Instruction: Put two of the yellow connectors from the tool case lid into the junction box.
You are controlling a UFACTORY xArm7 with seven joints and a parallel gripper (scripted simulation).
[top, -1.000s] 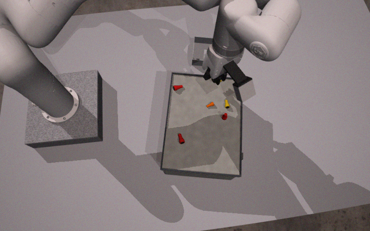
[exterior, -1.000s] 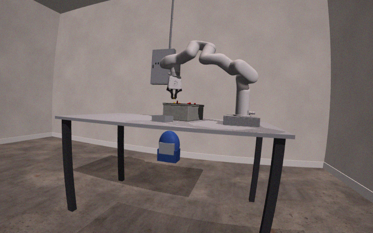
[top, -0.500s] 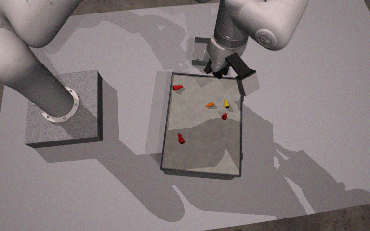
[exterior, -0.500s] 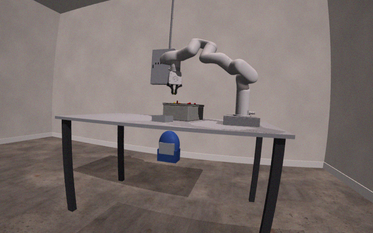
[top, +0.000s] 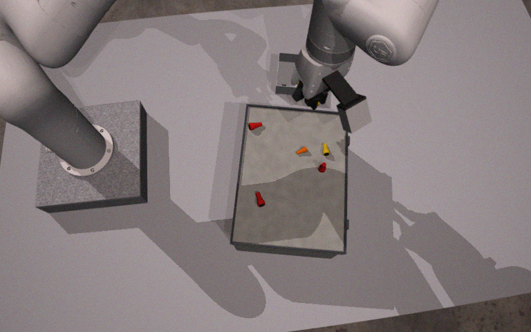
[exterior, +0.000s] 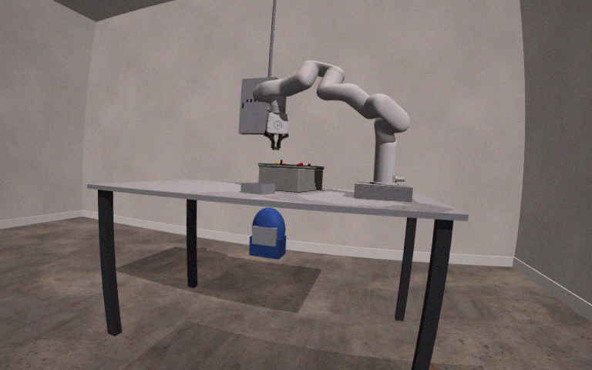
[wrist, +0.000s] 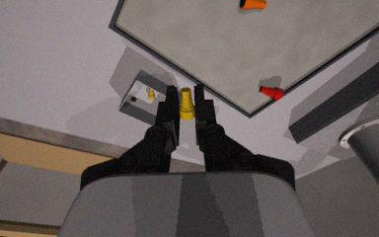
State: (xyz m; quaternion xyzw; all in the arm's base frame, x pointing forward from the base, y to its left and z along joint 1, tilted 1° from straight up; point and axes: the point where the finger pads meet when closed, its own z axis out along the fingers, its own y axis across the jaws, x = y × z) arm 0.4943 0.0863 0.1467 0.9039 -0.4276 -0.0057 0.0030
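Now: the orange connector 10 mm behind my hand, 80 mm to the right of it and 90 mm below it. The rest, counted from my hand: tool case (30 mm behind, 130 mm to the right, 120 mm below).
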